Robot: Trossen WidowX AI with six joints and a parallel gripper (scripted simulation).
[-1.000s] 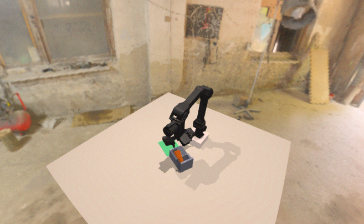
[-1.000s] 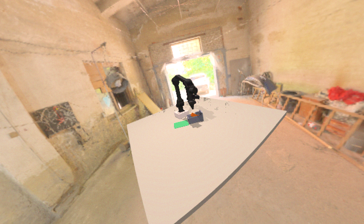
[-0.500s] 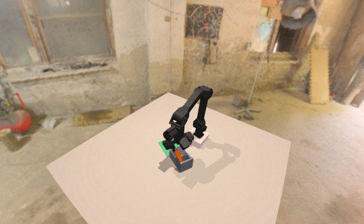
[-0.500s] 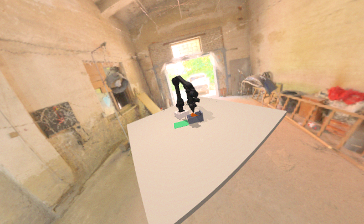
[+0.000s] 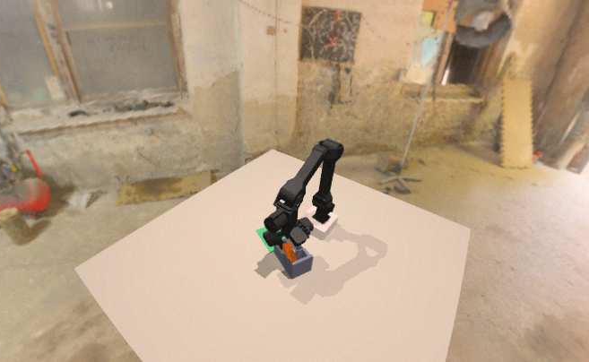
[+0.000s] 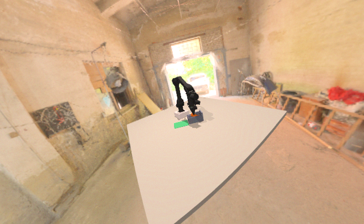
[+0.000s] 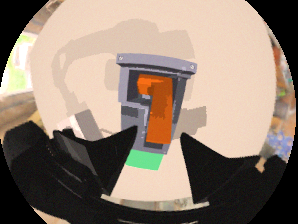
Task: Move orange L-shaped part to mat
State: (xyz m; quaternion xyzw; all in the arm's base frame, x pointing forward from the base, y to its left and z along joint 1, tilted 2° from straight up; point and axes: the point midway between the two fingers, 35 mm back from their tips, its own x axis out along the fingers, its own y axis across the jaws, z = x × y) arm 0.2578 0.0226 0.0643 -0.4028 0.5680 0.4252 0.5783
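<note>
Now: gripper tip 50 mm above the orange L-shaped part and 40 mm to the right of it. From my gripper tip the other things lie so: green mat 130 mm to the right, 100 mm below, 60 mm behind.
</note>
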